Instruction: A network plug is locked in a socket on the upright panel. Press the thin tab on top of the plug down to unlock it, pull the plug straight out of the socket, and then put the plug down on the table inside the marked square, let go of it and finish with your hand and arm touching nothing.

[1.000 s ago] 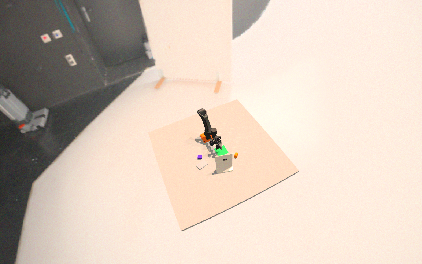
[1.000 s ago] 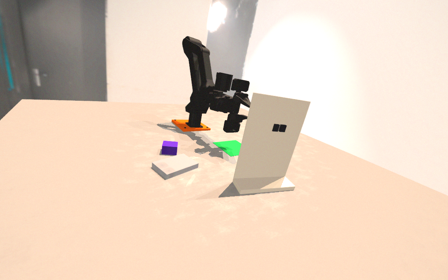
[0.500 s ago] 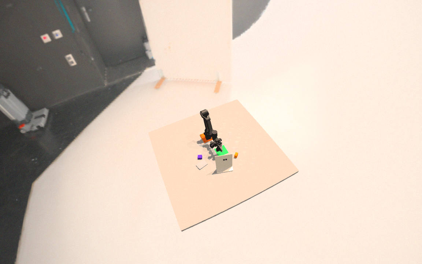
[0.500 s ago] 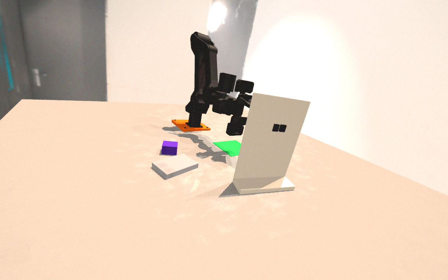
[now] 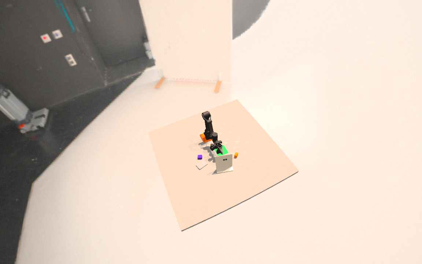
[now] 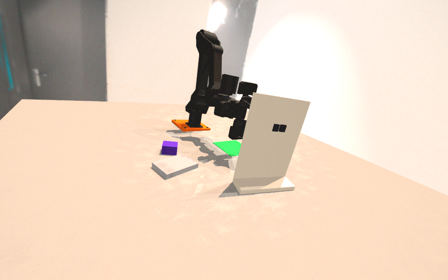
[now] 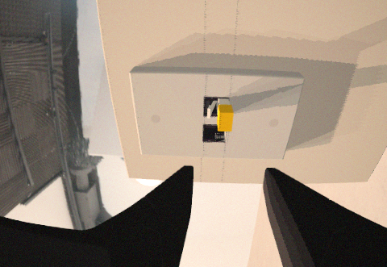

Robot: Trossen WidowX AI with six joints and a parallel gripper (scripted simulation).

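My gripper tip is 60 mm short of the network plug and 10 mm to the left of it. Round my gripper tip: orange cube 160 mm to the left, 140 mm below, 10 mm behind; green marked square 160 mm below, 140 mm behind, 40 mm to the left; upright panel 80 mm ahead, 50 mm below, 10 mm to the right.
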